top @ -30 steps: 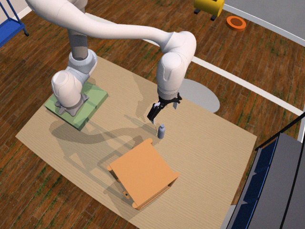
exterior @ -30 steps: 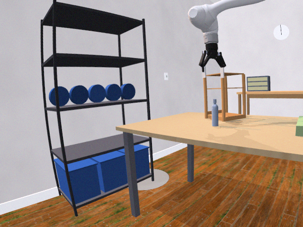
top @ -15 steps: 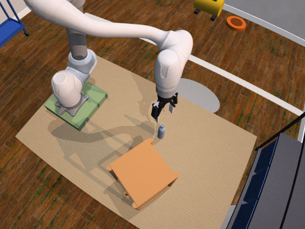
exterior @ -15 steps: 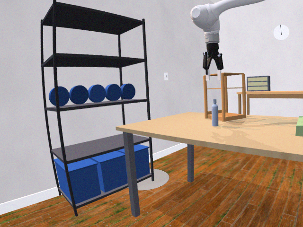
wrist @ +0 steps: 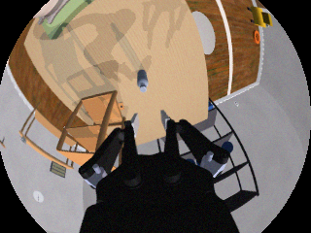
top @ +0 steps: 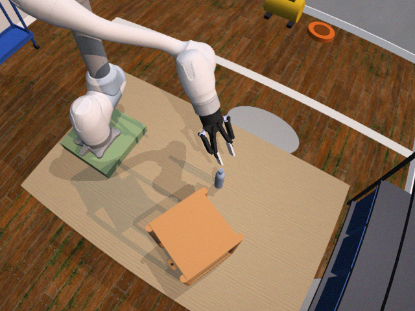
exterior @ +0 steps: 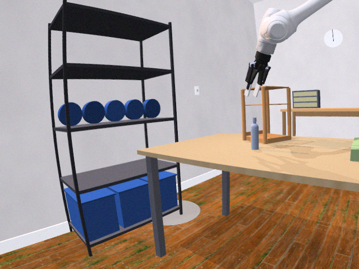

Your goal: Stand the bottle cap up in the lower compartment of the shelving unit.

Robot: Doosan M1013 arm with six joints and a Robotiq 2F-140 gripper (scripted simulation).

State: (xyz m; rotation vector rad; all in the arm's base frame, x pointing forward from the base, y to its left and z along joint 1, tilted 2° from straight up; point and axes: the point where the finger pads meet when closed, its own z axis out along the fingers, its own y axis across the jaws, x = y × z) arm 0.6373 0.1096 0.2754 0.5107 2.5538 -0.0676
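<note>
Now: the grey-blue bottle 20 cm below my hand and 1 cm to the right of it. Also, from my hand: wooden shelving unit 32 cm to the right, 14 cm below, 6 cm ahead.
</note>
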